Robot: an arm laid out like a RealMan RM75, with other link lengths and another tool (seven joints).
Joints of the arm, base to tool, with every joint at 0 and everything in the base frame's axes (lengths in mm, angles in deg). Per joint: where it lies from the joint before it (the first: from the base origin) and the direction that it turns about. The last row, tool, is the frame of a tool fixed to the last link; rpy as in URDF.
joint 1: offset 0 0 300.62 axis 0 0 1
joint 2: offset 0 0 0 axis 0 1 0
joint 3: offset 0 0 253.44 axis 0 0 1
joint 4: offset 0 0 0 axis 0 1 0
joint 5: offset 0 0 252 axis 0 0 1
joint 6: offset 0 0 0 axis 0 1 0
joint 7: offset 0 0 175.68 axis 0 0 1
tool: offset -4 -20 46 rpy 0 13.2 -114.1
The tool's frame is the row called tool.
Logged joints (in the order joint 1, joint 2, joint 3, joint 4, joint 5, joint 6, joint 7), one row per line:
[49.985 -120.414 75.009 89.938 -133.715 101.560 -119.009]
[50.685 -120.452 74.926 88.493 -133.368 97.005 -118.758]
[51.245 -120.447 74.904 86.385 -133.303 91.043 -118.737]
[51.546 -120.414 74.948 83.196 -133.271 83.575 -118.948]
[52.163 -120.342 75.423 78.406 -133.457 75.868 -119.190]
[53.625 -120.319 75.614 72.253 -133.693 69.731 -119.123]
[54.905 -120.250 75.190 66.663 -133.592 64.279 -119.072]
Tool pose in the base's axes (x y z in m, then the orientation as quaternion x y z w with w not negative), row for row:
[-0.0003 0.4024 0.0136 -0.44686 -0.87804 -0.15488 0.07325]
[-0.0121 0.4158 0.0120 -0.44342 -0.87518 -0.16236 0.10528]
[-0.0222 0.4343 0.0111 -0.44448 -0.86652 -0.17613 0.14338]
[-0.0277 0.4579 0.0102 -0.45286 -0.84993 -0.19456 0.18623]
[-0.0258 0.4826 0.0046 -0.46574 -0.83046 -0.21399 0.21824]
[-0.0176 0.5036 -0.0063 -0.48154 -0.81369 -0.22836 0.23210]
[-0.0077 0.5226 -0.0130 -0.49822 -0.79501 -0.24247 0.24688]
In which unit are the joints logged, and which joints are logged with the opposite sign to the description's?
The joints are logged in degrees. Opposite sign: joint 2, joint 3, joint 4, joint 6, joint 7.
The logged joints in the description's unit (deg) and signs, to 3 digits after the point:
[49.985 120.414 -75.009 -89.938 -133.715 -101.560 119.009]
[50.685 120.452 -74.926 -88.493 -133.368 -97.005 118.758]
[51.245 120.447 -74.904 -86.385 -133.303 -91.043 118.737]
[51.546 120.414 -74.948 -83.196 -133.271 -83.575 118.948]
[52.163 120.342 -75.423 -78.406 -133.457 -75.868 119.190]
[53.625 120.319 -75.614 -72.253 -133.693 -69.731 119.123]
[54.905 120.250 -75.190 -66.663 -133.592 -64.279 119.072]

